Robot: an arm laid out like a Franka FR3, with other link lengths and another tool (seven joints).
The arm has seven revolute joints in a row. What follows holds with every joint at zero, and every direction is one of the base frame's. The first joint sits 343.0 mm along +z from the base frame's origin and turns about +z. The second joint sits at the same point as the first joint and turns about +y. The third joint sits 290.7 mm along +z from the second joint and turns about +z. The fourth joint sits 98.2 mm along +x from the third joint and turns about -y. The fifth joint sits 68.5 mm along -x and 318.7 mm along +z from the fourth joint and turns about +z. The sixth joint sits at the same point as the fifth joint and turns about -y. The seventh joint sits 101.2 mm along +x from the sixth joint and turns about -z. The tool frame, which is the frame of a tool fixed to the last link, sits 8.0 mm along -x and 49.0 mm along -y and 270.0 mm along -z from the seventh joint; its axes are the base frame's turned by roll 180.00, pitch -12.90 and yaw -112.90 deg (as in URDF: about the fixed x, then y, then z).
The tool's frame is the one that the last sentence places.
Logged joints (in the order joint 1, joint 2, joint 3, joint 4, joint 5, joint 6, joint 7), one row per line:
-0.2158, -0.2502, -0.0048, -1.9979, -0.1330, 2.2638, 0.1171
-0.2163, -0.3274, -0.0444, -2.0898, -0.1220, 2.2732, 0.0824
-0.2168, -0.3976, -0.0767, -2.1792, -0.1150, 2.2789, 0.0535
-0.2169, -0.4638, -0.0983, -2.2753, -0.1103, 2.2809, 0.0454
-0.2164, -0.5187, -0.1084, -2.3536, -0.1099, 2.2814, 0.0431
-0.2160, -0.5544, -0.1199, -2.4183, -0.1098, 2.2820, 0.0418
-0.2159, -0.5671, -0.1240, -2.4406, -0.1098, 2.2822, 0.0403
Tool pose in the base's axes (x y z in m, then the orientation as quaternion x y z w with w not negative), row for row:
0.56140, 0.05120, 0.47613, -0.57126, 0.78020, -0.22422, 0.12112
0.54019, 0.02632, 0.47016, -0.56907, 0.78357, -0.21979, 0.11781
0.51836, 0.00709, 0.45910, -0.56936, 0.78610, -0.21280, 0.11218
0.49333, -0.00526, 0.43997, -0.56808, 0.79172, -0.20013, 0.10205
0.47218, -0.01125, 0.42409, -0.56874, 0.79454, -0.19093, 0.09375
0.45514, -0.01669, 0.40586, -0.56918, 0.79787, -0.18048, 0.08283
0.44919, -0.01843, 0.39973, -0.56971, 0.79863, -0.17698, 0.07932
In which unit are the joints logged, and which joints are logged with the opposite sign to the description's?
The joints are logged in radians. Opposite sign: joint 1.
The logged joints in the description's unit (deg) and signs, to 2 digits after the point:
12.36, -14.34, -0.28, -114.47, -7.62, 129.71, 6.71
12.39, -18.76, -2.54, -119.74, -6.99, 130.24, 4.72
12.42, -22.78, -4.39, -124.86, -6.59, 130.57, 3.07
12.43, -26.57, -5.63, -130.37, -6.32, 130.69, 2.60
12.40, -29.72, -6.21, -134.85, -6.30, 130.71, 2.47
12.38, -31.76, -6.87, -138.56, -6.29, 130.75, 2.39
12.37, -32.49, -7.10, -139.84, -6.29, 130.76, 2.31

